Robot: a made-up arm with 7 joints.
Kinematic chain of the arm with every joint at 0, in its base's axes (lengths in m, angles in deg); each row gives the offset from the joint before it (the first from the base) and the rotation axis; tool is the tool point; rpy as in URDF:
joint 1: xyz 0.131 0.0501 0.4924 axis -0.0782 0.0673 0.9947
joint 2: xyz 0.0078 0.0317 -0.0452 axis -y
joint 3: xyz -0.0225 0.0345 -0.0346 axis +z
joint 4: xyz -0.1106 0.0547 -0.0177 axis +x
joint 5: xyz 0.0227 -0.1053 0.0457 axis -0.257 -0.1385 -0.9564
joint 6: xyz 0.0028 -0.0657 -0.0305 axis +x
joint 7: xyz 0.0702 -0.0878 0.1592 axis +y
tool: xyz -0.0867 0.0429 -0.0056 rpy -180 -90 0
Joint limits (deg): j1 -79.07..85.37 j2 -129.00..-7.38 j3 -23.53..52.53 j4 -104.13..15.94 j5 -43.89..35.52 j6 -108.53..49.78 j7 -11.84..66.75
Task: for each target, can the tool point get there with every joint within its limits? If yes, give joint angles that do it. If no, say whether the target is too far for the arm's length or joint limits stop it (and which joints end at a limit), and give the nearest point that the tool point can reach.
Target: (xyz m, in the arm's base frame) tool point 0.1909 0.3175 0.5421
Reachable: yes | joints 8.34 -72.64 -17.27 -55.96 26.90 -36.41 20.24
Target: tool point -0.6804 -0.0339 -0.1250
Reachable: no: too far | nearest point -0.2373 0.1231 0.2506 | short by 0.602 m
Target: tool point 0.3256 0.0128 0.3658
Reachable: yes | joints 32.21 -67.02 45.11 -6.01 -17.36 35.68 20.48
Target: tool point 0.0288 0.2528 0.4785
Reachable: yes | joints 0.00 -29.42 1.79 -57.01 2.74 -82.46 33.81
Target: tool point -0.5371 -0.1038 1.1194
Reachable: no: too far | nearest point -0.2227 -0.0242 0.7820 | short by 0.468 m
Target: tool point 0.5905 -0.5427 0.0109
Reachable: no: too far | nearest point 0.4212 -0.2188 0.3070 | short by 0.470 m
